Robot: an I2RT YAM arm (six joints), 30 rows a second.
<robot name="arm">
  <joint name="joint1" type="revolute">
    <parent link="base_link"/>
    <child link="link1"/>
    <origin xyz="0 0 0.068" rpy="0 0 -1.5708"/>
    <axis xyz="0 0 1"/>
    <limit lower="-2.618" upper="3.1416"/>
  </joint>
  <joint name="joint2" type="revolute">
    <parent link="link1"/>
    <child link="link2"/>
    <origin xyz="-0.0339 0.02 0.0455" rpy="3.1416 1.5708 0"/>
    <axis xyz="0 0 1"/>
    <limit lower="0" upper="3.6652"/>
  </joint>
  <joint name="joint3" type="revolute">
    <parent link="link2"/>
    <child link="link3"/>
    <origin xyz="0 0.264 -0.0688" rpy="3.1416 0 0"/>
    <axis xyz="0 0 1"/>
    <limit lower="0" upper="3.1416"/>
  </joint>
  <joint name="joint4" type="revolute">
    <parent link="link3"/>
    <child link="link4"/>
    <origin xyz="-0.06 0.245 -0.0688" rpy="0 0 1.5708"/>
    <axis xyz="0 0 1"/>
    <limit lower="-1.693" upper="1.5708"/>
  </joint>
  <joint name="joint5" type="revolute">
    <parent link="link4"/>
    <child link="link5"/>
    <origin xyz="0.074 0.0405 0.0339" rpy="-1.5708 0 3.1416"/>
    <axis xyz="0 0 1"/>
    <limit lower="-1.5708" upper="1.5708"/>
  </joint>
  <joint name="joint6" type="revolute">
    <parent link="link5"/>
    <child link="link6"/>
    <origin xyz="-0.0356 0 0.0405" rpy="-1.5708 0 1.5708"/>
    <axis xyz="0 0 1"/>
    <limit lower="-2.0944" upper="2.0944"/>
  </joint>
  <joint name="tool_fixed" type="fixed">
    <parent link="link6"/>
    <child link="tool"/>
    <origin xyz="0 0 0" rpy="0 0 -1.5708"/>
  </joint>
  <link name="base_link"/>
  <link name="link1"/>
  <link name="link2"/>
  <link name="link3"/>
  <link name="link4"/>
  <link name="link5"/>
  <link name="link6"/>
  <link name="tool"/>
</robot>
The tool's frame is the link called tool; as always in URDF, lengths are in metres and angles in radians.
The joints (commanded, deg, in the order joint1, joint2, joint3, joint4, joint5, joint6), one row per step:
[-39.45 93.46 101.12 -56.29 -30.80 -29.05]
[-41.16 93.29 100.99 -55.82 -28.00 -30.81]
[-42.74 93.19 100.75 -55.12 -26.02 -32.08]
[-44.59 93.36 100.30 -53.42 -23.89 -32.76]
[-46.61 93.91 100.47 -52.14 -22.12 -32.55]
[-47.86 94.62 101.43 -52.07 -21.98 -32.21]
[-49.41 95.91 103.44 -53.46 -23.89 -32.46]
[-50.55 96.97 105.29 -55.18 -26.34 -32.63]
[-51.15 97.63 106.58 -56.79 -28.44 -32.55]
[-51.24 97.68 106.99 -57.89 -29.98 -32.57]
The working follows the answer.
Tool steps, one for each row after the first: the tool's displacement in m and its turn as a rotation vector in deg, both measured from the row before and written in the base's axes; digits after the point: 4 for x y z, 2 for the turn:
[-0.0068 -0.0095 0.0002 -3.26 0.97 -2.42]
[-0.0060 -0.0087 -0.0003 -2.42 0.64 -2.07]
[-0.0055 -0.0117 -0.0016 -2.38 0.38 -2.85]
[-0.0059 -0.0129 -0.0009 -1.38 0.24 -3.39]
[-0.0032 -0.0079 0.0012 -0.06 -0.22 -1.57]
[-0.0038 -0.0086 0.0019 1.22 -0.52 -0.05]
[-0.0030 -0.0053 0.0020 1.73 -0.73 0.66]
[-0.0018 -0.0019 0.0014 1.79 -0.59 0.77]
[-0.0008 0.0015 0.0009 1.28 -0.43 0.95]

Tool pose at each row, in the base's axes (x y z in m, rotation vector in deg; rounded; the steps above come from the unrounded poses):
[0.2740 -0.2019 0.3907 -1.67 130.14 1.96]
[0.2672 -0.2114 0.3909 -0.63 131.13 -3.02]
[0.2612 -0.2201 0.3906 0.47 131.71 -6.87]
[0.2557 -0.2318 0.3889 2.51 131.94 -11.08]
[0.2498 -0.2447 0.3881 5.69 132.05 -14.43]
[0.2466 -0.2526 0.3893 7.50 131.82 -15.27]
[0.2428 -0.2612 0.3911 8.23 131.49 -13.83]
[0.2398 -0.2666 0.3931 8.42 131.03 -11.43]
[0.2380 -0.2685 0.3945 8.50 130.68 -8.92]
[0.2372 -0.2670 0.3954 8.10 130.42 -6.92]

